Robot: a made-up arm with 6 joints.
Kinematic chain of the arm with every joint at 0, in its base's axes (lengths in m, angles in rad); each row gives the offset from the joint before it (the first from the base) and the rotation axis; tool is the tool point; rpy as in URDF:
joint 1: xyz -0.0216 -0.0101 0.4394 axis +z
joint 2: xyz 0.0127 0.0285 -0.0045 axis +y
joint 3: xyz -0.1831 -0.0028 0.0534 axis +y
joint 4: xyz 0.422 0.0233 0.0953 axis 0.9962 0 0.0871
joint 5: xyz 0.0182 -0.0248 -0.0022 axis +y
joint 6: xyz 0.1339 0.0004 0.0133 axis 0.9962 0 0.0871
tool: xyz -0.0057 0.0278 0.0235 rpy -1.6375 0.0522 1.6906
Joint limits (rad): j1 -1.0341..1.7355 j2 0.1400..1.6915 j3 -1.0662..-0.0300 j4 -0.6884..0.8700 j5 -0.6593..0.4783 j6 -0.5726..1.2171
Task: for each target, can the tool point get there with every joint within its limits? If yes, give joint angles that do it. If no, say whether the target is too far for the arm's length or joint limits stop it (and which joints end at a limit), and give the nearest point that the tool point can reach.
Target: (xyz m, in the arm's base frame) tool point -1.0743 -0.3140 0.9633
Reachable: no: too far | nearest point -0.1347 -0.0184 1.0360 | short by 0.988 m
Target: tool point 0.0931 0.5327 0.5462
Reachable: yes | joints 1.3513 1.1051 -0.7636 0.6275 -0.0097 0.9304
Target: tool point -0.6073 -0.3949 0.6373
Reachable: no: joint limits stop it (at a limit: joint 1, joint 2, joint 4, joint 5, joint 6) | nearest point 0.0794 -0.2877 0.8042 | short by 0.715 m
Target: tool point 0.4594 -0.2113 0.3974
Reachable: yes | joints -0.4247 1.2034 -0.4990 0.5231 -0.3562 0.1231
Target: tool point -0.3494 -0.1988 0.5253
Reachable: no: joint limits stop it (at a limit: joint 1, joint 2, joint 3, joint 4, joint 5, joint 6) | nearest point 0.1197 -0.3554 0.5986 | short by 0.500 m
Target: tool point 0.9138 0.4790 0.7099
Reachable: no: too far | nearest point 0.5294 0.2780 0.5955 | short by 0.449 m
